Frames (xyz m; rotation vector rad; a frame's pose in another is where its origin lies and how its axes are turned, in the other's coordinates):
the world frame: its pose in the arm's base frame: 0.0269 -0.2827 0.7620 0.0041 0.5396 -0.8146
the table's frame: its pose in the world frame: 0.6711 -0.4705 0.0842 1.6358 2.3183 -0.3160
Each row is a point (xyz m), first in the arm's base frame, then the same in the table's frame.
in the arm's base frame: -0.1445 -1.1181 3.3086
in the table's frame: -1.0013 -1.5583 -1.9655
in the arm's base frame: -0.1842 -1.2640 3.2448
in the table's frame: -1.1222 -1.4947 -1.8745
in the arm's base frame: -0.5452 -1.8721 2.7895
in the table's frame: -1.6150 -1.2796 -1.2278
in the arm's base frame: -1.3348 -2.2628 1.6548
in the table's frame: -1.7992 -1.1295 0.1889
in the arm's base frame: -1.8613 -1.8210 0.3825
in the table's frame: -1.1151 -1.0584 1.4610
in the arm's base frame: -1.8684 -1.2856 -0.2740
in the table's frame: -0.4131 -0.9511 1.9229
